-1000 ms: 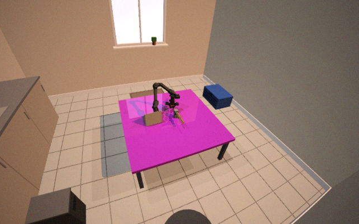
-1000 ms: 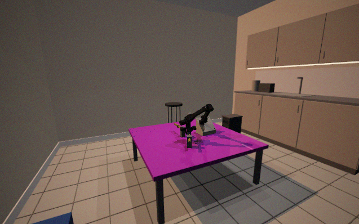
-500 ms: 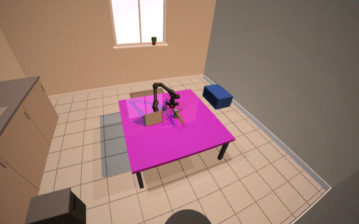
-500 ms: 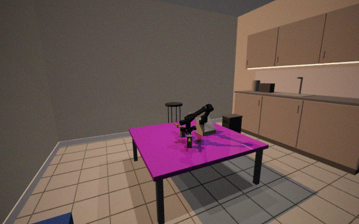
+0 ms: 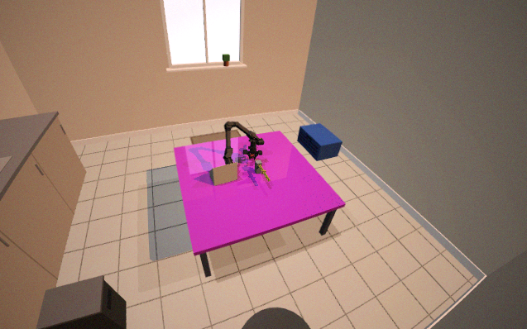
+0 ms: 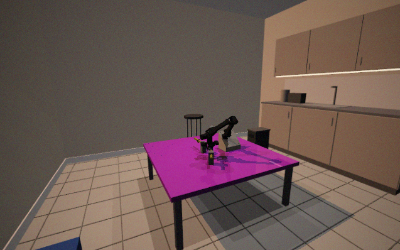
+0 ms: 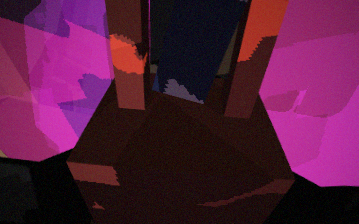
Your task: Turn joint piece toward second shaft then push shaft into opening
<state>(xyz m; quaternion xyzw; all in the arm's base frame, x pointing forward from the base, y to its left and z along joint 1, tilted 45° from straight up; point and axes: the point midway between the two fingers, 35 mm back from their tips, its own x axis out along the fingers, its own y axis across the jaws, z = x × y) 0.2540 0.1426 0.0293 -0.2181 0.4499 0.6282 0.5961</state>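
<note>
The orange joint piece lies 4 cm above my gripper tip, 3 cm to the left of it and 1 cm ahead of it.
</note>
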